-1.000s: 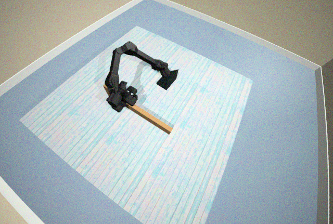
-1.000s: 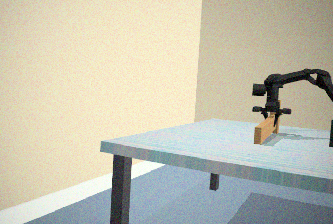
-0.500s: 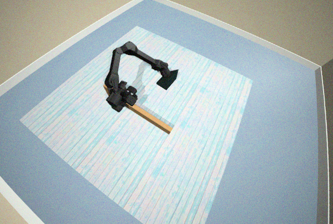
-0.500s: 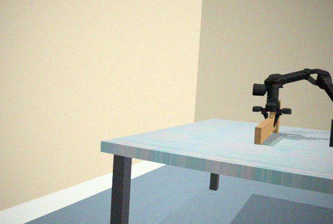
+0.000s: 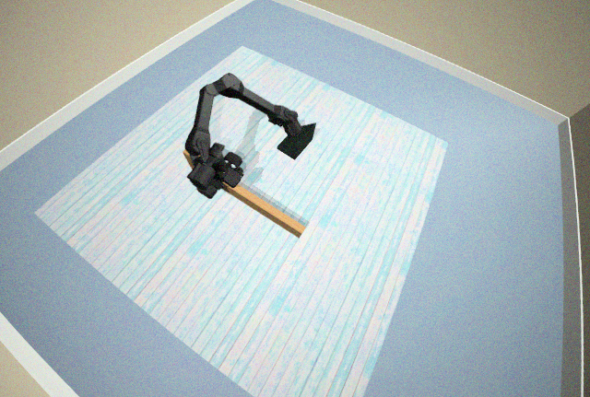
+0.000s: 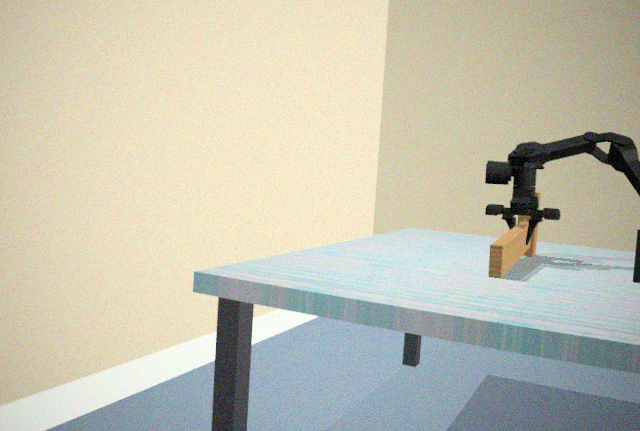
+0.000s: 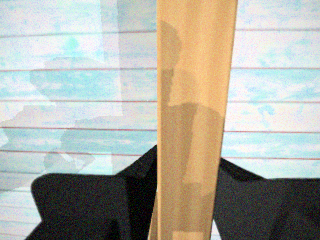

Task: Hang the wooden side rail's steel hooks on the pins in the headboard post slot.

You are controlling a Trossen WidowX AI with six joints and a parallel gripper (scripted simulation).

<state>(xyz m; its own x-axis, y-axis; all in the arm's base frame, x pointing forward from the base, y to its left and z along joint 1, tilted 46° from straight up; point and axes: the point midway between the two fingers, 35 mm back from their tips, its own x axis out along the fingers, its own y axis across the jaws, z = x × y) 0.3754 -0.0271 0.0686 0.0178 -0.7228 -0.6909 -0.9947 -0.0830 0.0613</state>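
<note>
The headboard post is 11 cm to the right of my gripper tip, 4 cm above it and 1 cm ahead of it.
</note>
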